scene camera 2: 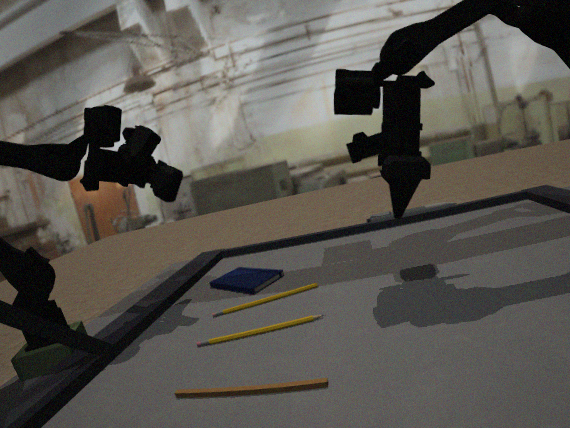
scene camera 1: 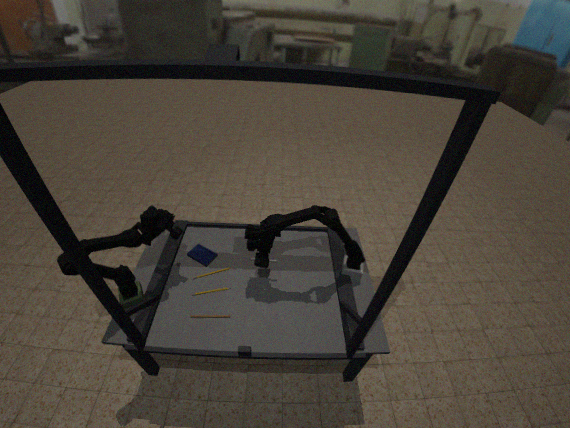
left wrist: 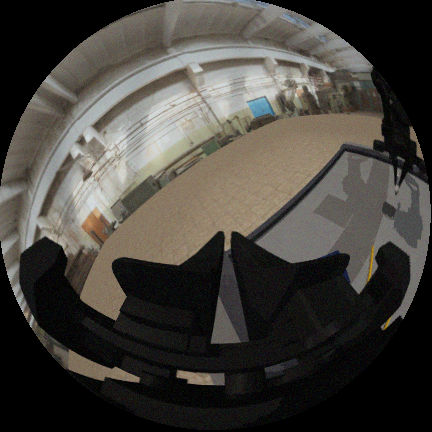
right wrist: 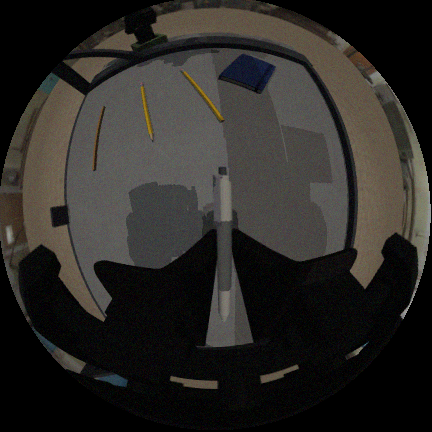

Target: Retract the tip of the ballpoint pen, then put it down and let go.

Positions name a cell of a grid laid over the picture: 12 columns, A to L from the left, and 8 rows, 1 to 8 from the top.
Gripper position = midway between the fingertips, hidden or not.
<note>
The left gripper (scene camera 2: D4) is shut and holds nothing. Also in view: a blue notebook (scene camera 2: F6). An orange pencil (scene camera 2: G8) rests on the table. Further things: the right gripper (scene camera 2: I5) and a dark frame post (scene camera 1: J3).
The blue notebook also shows in the right wrist view (right wrist: G2). The left gripper also shows in the left wrist view (left wrist: G5). The right gripper also shows in the right wrist view (right wrist: G5). The left wrist view misses the orange pencil: it is out of frame.
</note>
